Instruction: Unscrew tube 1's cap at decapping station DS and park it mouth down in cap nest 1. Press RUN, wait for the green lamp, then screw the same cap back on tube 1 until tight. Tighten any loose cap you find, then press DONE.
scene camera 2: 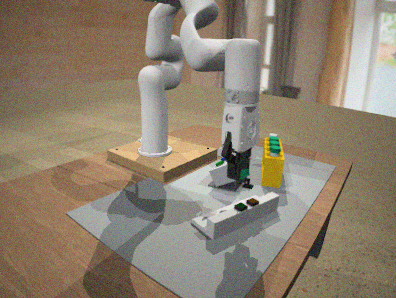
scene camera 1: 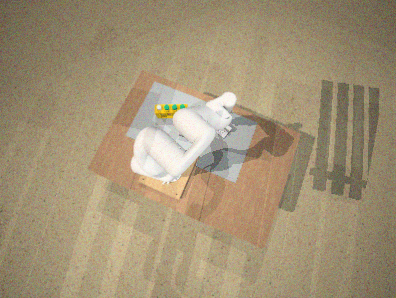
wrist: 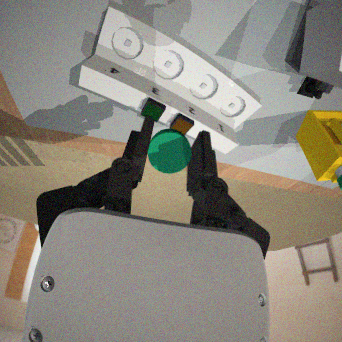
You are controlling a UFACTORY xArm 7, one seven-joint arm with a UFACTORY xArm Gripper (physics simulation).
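Places are measured from the arm's base along level axes (x left, y back, z up), in millimetres.
Where they show: gripper, fingertip midpoint: (scene camera 2: 238, 175) (wrist: 172, 136); arm's base, origin of the base link: (scene camera 2: 155, 151).
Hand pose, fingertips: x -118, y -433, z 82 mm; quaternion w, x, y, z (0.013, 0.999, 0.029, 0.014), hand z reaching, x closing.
Note:
Things, the pixels of their top centre, and the offset from my fingertips. "*": a spot on its surface instead. Level surfaces: height alone.
- green cap, middle of its top: (wrist: 167, 165) (scene camera 2: 242, 168) dz +21, dx +0, dy -10 mm
- cap nest strip, surface spot: (wrist: 141, 61) * dz -104, dx -46, dy +8 mm
- amber lamp, middle of its top: (wrist: 181, 126) (scene camera 2: 252, 200) dz -61, dx +20, dy -37 mm
- yellow rack, middle of its top: (scene camera 2: 273, 145) (scene camera 1: 170, 108) dz -12, dx +319, dy +63 mm
- end tube, surface spot: (scene camera 1: 159, 107) * dz +5, dx +382, dy +99 mm
- grey button box, middle of its top: (scene camera 2: 229, 157) dz -31, dx +158, dy +131 mm
- small black fixture, surface spot: (wrist: 314, 87) (scene camera 2: 247, 183) * dz -106, dx +175, dy +70 mm
- grey mat, its level: dz -115 mm
- wooden table, its level: dz -118 mm
My gripper (scene camera 2: 239, 176) (wrist: 172, 136) is shut on a green cap (scene camera 2: 244, 173) (wrist: 170, 152), held above the mat beside the white cap nest strip. The cap nest strip (scene camera 2: 250, 214) (wrist: 141, 61) has round nests numbered 1 to 4, and no cap shows on them in the wrist view. Its green lamp (scene camera 2: 241, 206) (wrist: 153, 109) and amber lamp (scene camera 2: 252, 201) (wrist: 183, 123) look dark. The yellow rack (scene camera 2: 271, 171) (wrist: 318, 150) (scene camera 1: 163, 115) holds tubes with green caps; one end tube (scene camera 1: 159, 107) shows a white top without a green cap. Rack numbers are unreadable.
The grey button box (scene camera 2: 220, 175) (wrist: 322, 47) stands partly behind my gripper in scene camera 2. A small black fixture (scene camera 2: 248, 185) (wrist: 314, 87) is beside it. The grey mat (scene camera 2: 165, 240) (scene camera 1: 240, 165) lies on the wooden table (scene camera 1: 260, 200). The arm covers much of the mat in scene camera 1.

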